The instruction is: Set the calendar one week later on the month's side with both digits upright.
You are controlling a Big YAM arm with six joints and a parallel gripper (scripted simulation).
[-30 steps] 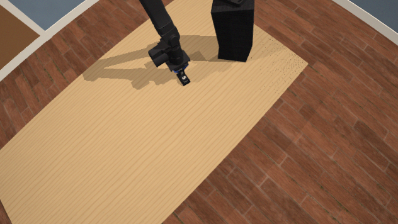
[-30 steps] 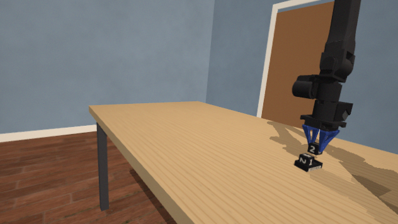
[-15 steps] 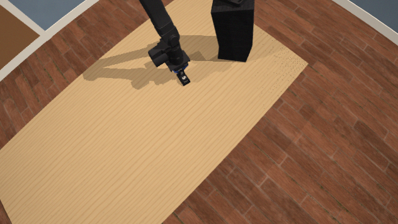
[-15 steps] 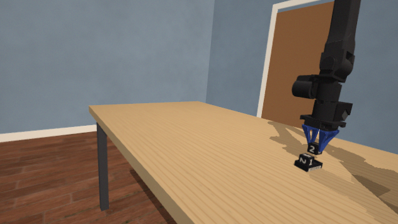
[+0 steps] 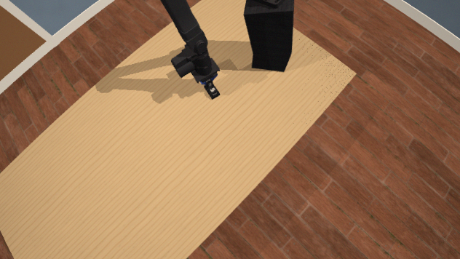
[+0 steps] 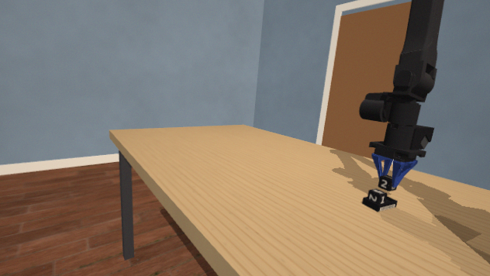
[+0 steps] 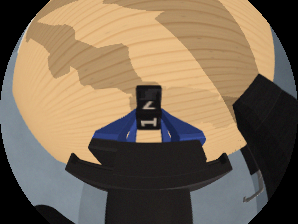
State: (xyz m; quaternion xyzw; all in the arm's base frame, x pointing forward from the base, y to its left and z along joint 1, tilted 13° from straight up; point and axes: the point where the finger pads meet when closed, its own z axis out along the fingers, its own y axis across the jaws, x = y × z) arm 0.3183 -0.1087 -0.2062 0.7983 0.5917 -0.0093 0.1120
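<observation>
The black tray is 2 cm to the left of my hand and 5 cm below it. Round my hand: black cube: 1 cm ahead, 3 cm to the left, 4 cm below; black date cube: right at my hand.
</observation>
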